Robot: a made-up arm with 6 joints. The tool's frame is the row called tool. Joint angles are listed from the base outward. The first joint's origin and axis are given. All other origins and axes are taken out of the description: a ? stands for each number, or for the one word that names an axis. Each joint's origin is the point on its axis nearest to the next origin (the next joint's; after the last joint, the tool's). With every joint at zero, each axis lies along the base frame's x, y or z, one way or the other. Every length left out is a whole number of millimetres.
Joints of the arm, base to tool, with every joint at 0 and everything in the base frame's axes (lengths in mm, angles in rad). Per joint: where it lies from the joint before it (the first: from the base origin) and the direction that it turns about. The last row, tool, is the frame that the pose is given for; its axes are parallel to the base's.
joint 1: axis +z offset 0 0 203
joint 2: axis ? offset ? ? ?
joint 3: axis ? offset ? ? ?
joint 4: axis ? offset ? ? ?
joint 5: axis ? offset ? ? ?
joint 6: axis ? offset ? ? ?
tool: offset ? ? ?
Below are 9 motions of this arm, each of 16 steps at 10 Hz.
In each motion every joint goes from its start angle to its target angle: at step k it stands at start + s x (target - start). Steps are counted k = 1, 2, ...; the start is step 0. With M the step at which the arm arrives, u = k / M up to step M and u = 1 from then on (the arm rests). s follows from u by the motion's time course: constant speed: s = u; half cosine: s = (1 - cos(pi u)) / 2; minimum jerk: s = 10 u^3 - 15 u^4 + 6 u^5.
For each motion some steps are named. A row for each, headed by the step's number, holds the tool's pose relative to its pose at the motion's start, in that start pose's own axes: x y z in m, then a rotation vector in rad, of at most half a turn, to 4 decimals.
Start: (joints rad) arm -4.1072 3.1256 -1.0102 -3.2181 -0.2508 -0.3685
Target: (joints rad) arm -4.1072 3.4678 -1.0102 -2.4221 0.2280 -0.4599
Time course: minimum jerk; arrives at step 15
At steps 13, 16:
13: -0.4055 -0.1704 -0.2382 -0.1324 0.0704 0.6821
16: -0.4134 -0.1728 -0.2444 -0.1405 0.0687 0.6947

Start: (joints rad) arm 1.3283 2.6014 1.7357 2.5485 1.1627 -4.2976
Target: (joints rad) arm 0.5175 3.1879 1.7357 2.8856 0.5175 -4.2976
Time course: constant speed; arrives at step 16
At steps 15, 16:
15: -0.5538 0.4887 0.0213 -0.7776 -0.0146 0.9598
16: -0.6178 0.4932 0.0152 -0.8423 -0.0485 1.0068

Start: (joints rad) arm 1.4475 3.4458 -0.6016 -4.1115 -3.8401 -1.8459
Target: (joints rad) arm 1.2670 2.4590 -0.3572 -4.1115 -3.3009 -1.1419
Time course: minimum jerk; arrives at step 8
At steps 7, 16:
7: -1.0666 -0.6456 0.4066 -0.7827 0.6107 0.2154
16: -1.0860 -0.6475 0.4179 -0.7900 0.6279 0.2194

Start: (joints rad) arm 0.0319 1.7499 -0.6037 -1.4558 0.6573 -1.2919
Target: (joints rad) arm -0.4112 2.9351 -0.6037 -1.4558 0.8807 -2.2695
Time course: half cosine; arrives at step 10
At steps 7, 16:
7: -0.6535 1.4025 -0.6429 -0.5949 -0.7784 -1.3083
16: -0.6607 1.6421 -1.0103 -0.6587 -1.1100 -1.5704

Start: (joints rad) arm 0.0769 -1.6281 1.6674 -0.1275 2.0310 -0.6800
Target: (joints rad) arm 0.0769 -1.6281 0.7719 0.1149 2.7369 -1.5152
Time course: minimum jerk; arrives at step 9
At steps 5, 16:
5: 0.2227 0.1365 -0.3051 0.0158 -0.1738 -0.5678
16: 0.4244 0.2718 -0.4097 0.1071 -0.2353 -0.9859

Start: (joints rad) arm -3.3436 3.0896 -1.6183 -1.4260 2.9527 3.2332
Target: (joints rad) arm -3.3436 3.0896 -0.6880 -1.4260 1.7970 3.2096
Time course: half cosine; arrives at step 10
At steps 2, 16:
2: 0.0161 -0.0588 0.0038 -0.0762 0.1048 -0.0235
16: 0.0852 -0.5920 0.2484 -0.6137 0.9898 -0.6853

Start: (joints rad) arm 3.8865 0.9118 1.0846 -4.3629 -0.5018 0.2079
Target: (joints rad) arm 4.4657 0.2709 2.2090 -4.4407 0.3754 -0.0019
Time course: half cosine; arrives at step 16
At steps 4, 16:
4: 0.0523 -0.0797 -0.1324 0.0954 0.1608 -0.1143
16: -0.1852 -0.4878 -0.9304 0.7117 1.0745 -0.6792

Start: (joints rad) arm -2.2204 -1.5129 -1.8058 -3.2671 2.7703 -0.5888
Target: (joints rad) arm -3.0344 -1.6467 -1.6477 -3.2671 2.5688 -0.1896
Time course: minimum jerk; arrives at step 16
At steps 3, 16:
3: 0.0111 -0.0306 -0.0046 -0.0003 -0.0144 -0.0194
16: -0.0270 -0.6498 -0.0556 -0.1415 -0.3016 -0.3805

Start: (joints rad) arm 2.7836 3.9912 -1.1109 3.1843 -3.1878 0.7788
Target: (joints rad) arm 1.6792 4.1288 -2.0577 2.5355 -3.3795 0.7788
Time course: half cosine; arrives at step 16
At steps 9, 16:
9: -0.4041 0.1045 0.1449 0.4614 -0.0423 -0.2439
16: -0.5600 0.2595 0.3185 0.7765 -0.3370 -0.4097

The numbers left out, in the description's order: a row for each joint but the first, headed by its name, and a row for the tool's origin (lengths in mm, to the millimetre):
joint 2: axis +y, xyz 0 46 0
joint 3: axis +y, xyz 0 0 965
joint 4: axis +z, xyz 0 0 770
joint 5: axis +y, xyz 0 0 0
joint 6: axis +z, xyz 0 0 125
tool: xyz 0 0 0

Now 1 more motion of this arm.
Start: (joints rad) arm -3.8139 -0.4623 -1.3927 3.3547 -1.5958 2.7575
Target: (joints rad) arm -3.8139 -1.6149 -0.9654 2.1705 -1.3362 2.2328
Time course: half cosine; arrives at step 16
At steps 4, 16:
4: -0.1572 -0.0583 -0.1280 0.2170 -0.0597 -0.0889
16: -0.6236 -0.0843 -1.3337 1.5079 -0.0446 -0.2543

